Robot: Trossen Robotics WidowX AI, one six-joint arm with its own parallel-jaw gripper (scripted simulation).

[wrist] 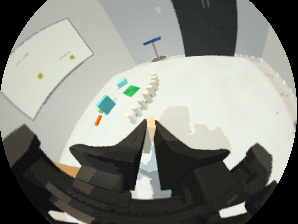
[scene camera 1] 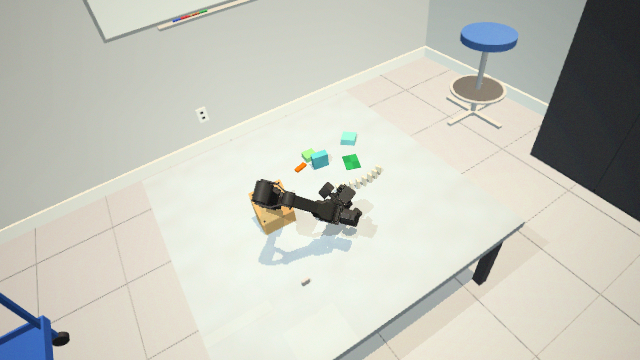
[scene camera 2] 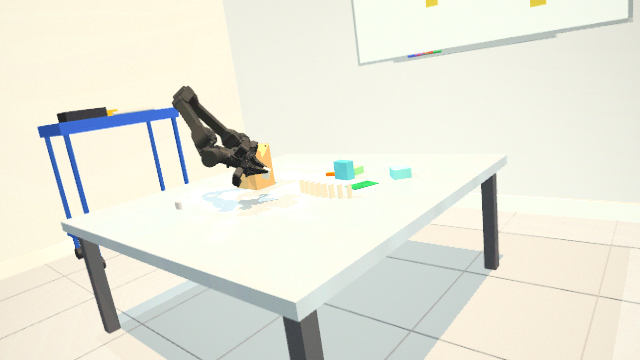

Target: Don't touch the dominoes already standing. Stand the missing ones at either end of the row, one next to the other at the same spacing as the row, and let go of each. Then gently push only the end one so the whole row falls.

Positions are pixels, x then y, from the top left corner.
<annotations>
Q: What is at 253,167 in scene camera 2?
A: My gripper.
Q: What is my gripper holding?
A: A cream domino.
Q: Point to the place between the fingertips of my gripper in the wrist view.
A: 149,122
</annotations>
